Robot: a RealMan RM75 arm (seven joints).
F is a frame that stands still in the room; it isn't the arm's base.
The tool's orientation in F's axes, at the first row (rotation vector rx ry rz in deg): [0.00 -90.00 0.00]
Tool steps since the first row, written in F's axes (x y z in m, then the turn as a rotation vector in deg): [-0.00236 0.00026 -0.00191 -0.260 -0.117 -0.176]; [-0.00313 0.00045 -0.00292 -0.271 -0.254 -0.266]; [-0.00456 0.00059 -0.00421 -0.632 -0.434 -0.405]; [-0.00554 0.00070 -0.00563 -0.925 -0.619 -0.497]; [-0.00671 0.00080 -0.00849 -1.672 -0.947 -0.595]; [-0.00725 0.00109 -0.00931 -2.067 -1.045 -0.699]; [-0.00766 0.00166 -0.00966 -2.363 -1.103 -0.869]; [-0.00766 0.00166 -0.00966 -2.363 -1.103 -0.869]
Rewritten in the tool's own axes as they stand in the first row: [-0.00191 0.00026 0.00236 -0.176 -0.117 0.260]; [-0.00292 0.00045 0.00313 -0.266 -0.254 0.271]; [-0.00421 0.00059 0.00456 -0.405 -0.434 0.632]; [-0.00563 0.00070 0.00554 -0.497 -0.619 0.925]; [-0.00849 0.00080 0.00671 -0.595 -0.947 1.672]; [-0.00931 0.00109 0.00725 -0.699 -1.045 2.067]; [-0.00966 0.00166 0.00766 -0.869 -1.103 2.363]; [-0.00966 0.00166 0.00766 -0.869 -1.103 2.363]
